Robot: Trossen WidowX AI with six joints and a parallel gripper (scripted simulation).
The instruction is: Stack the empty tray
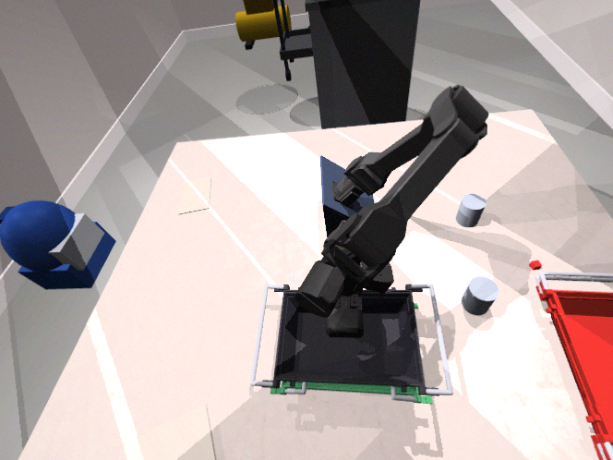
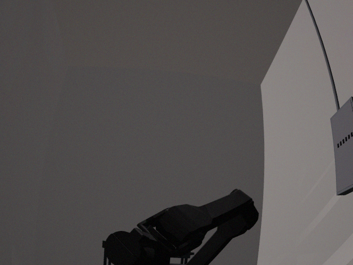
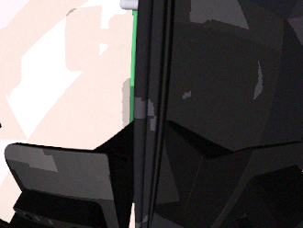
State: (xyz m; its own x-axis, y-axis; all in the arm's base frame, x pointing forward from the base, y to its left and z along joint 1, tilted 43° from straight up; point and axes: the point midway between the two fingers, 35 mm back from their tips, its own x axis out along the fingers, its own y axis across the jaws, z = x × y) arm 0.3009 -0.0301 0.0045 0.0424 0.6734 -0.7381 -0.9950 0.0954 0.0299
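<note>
Now: gripper tip 7 cm short of the black tray, 3 cm below it and 1 cm to the left of it. Also, from my gripper tip: red block 44 cm to the left, 10 cm behind, 8 cm below.
</note>
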